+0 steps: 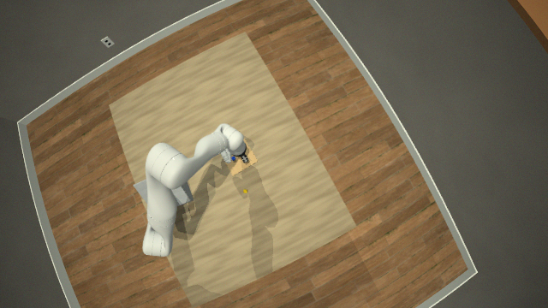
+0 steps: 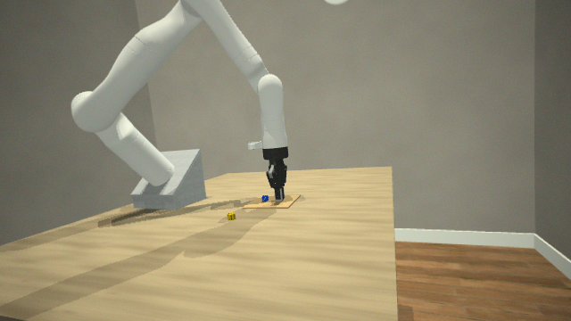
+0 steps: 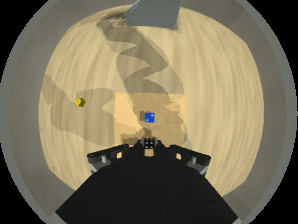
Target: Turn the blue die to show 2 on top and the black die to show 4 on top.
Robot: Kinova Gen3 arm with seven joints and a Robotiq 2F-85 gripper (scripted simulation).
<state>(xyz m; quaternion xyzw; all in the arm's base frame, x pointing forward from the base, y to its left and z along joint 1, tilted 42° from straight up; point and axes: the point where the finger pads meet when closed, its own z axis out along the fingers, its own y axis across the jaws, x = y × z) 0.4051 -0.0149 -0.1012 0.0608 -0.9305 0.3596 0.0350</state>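
Right now the black die is 10 mm below my hand. From my hand the other things lie so: tan mat 20 mm behind, 20 mm below; yellow die 60 mm behind, 170 mm to the right, 20 mm below; blue die 50 mm behind, 10 mm to the right, 10 mm below.
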